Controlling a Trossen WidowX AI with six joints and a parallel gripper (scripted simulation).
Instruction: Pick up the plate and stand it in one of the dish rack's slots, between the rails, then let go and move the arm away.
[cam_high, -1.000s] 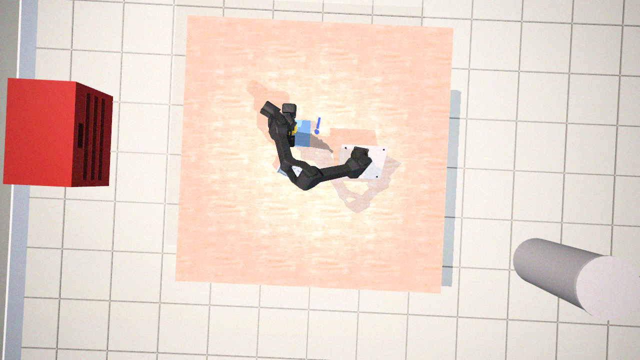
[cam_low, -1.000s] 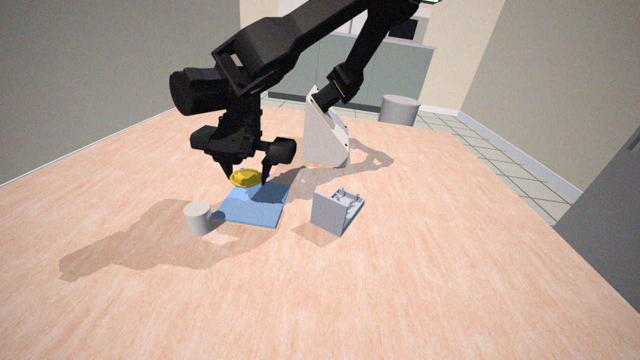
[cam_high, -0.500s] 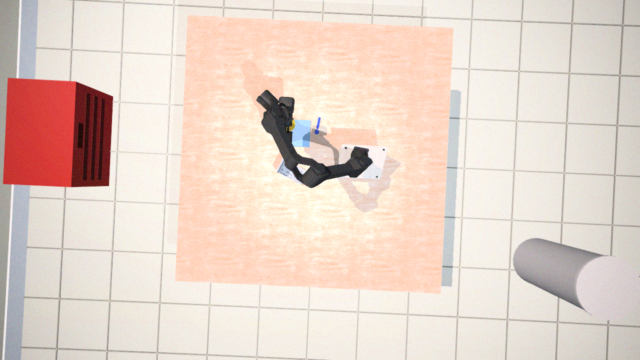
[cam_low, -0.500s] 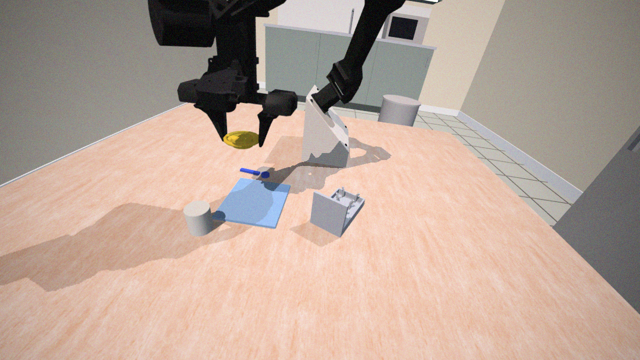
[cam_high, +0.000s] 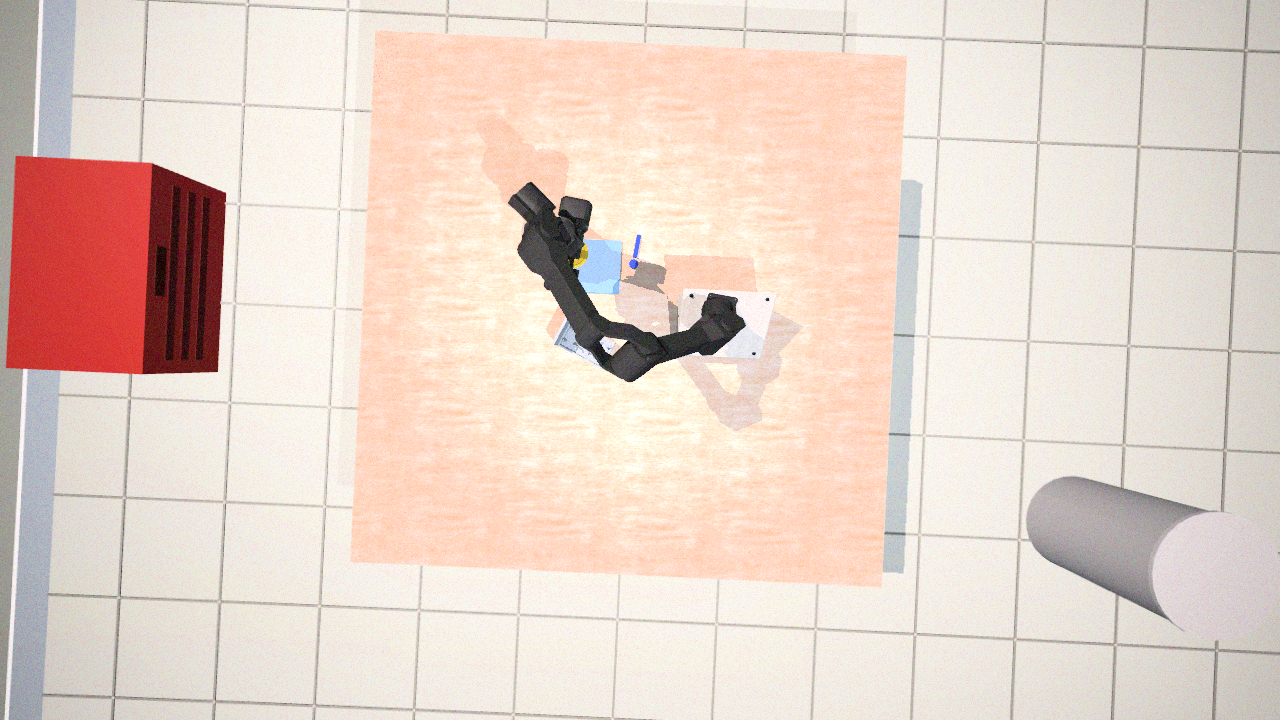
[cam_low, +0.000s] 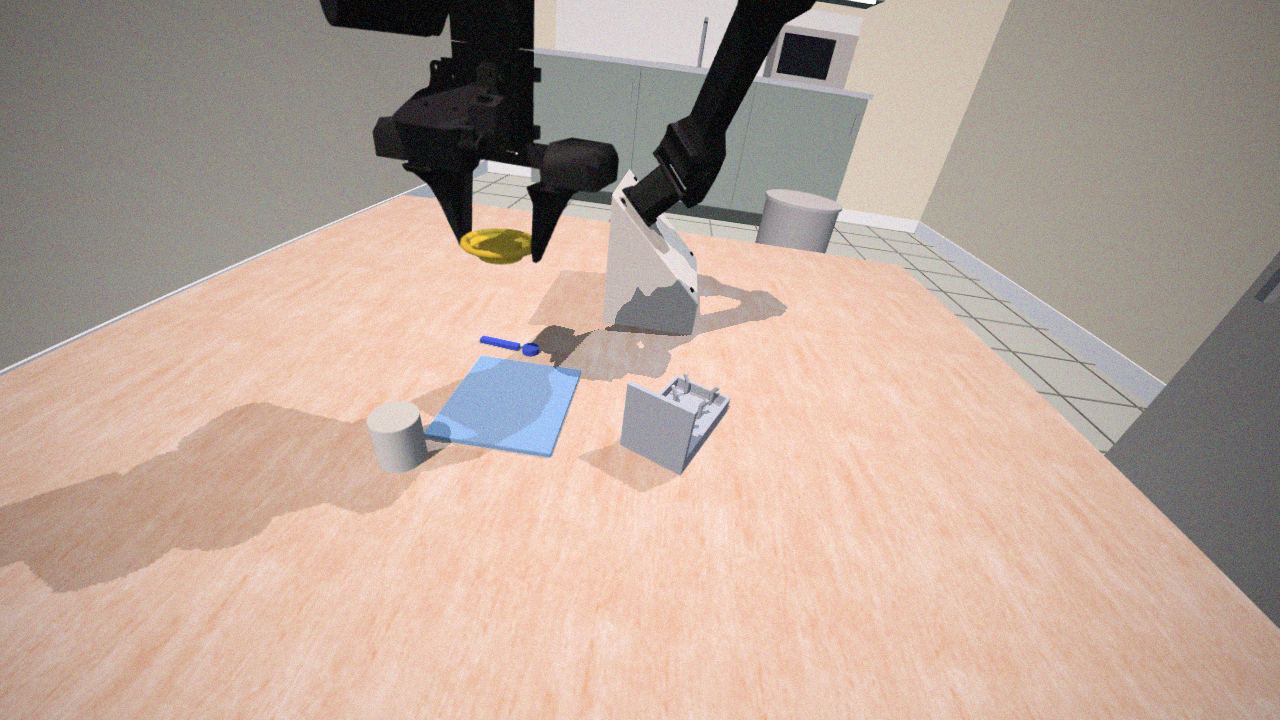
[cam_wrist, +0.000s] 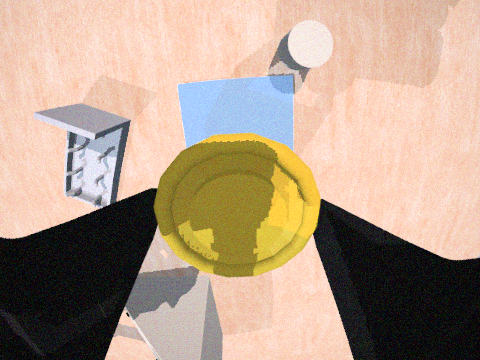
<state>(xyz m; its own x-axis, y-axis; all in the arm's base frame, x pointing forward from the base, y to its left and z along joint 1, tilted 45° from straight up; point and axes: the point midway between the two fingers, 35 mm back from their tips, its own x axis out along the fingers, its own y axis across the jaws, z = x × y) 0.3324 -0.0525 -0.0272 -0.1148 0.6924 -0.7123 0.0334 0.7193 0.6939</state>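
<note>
Now: the grey dish rack 4 cm behind my gripper tip, 18 cm to the left of it and 16 cm below it. Also, from my gripper tip: cup 9 cm ahead, 7 cm to the right, 16 cm below; then plate 1 cm above; then blue mat 2 cm behind, 1 cm to the right, 18 cm below.
</note>
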